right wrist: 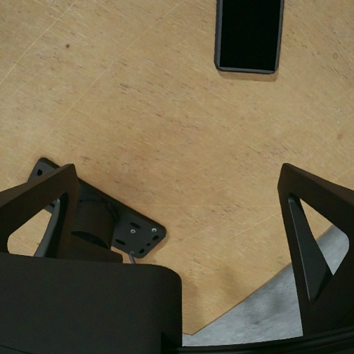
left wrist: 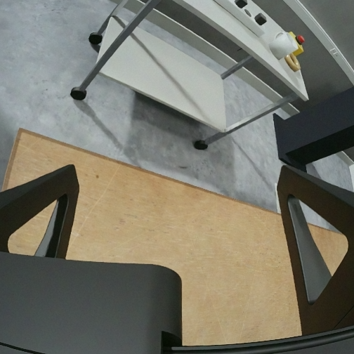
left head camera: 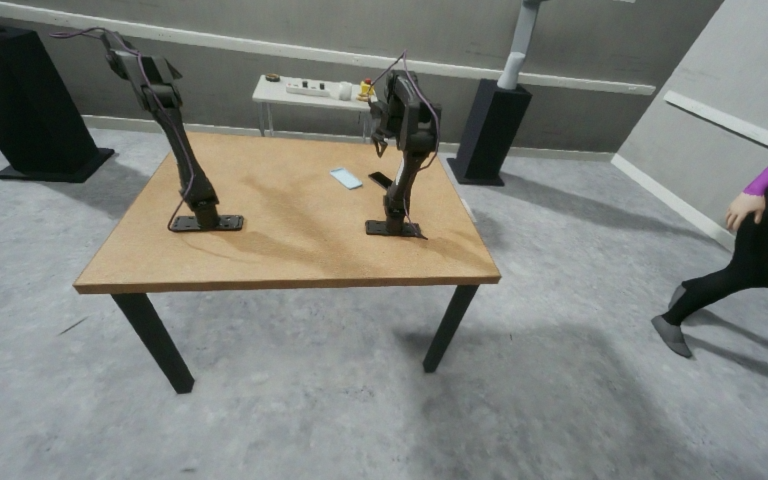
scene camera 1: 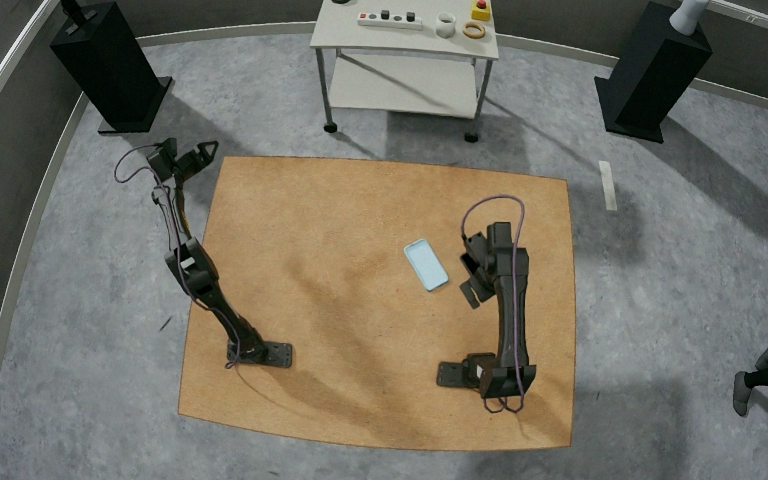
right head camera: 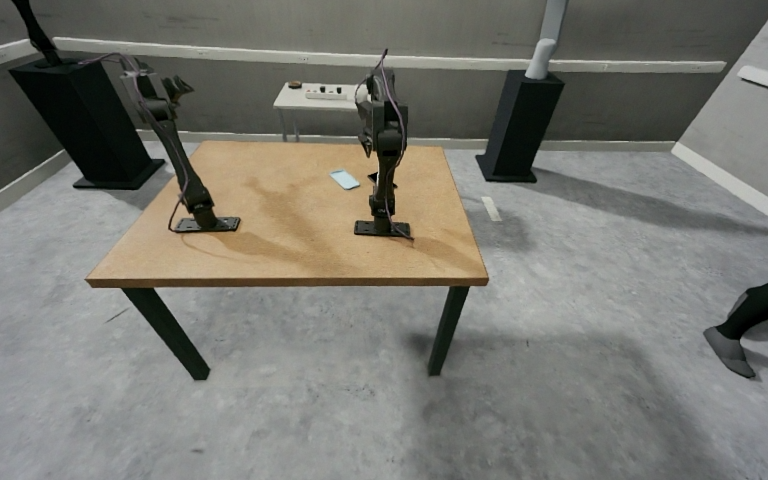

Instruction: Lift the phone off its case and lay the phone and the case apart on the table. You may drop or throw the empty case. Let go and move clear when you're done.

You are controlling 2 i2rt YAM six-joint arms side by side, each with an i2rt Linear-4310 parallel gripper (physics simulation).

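The light blue case point(left head camera: 346, 178) point(right head camera: 344, 179) point(scene camera 1: 426, 264) lies on the table, empty. The black phone point(left head camera: 379, 179) point(right head camera: 372, 176) point(right wrist: 249, 35) lies flat on the table, to the right of the case and apart from it. Its near end shows at the top of the right wrist view; my right arm hides part of it in the head views. My right gripper point(right wrist: 177, 174) point(left head camera: 380, 148) is open and empty, raised above the table and clear of the phone. My left gripper point(left wrist: 177, 175) point(scene camera 1: 212, 148) is open and empty, high by the table's back left corner, far from both.
The wooden table point(left head camera: 283, 266) point(right head camera: 283, 266) point(scene camera 1: 317, 418) carries both arm bases. Behind it stands a white cart point(scene camera 1: 404, 42) point(left wrist: 250, 47) with a power strip, a mug, a ring and a yellow and red button. Black pedestals point(scene camera 1: 107, 73) point(scene camera 1: 651, 73) stand at the back left and back right.
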